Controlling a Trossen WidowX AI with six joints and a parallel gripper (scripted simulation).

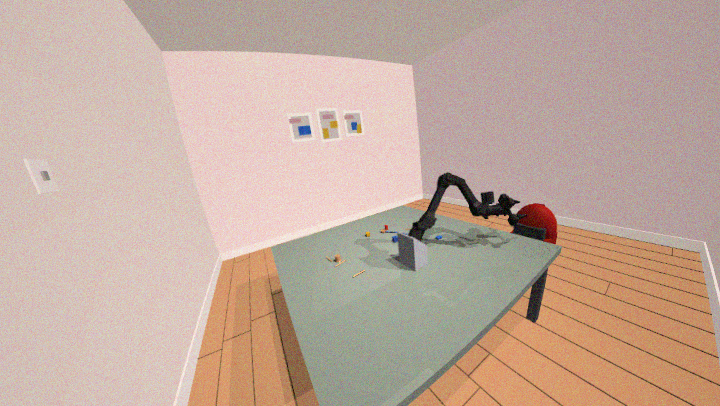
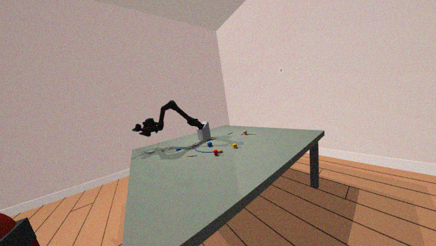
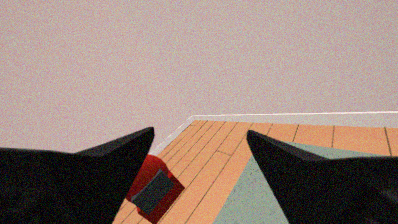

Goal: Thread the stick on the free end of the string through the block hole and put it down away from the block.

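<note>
The thin stick is 610 mm ahead of my gripper tip, 250 mm to the left of it and 190 mm below it. From my gripper tip the other things lie so: red piece: 770 mm ahead, 370 mm to the left, 180 mm below; blue block: 380 mm ahead, 250 mm to the left, 190 mm below; thin wooden stick: 460 mm ahead, 360 mm to the left, 190 mm below.
</note>
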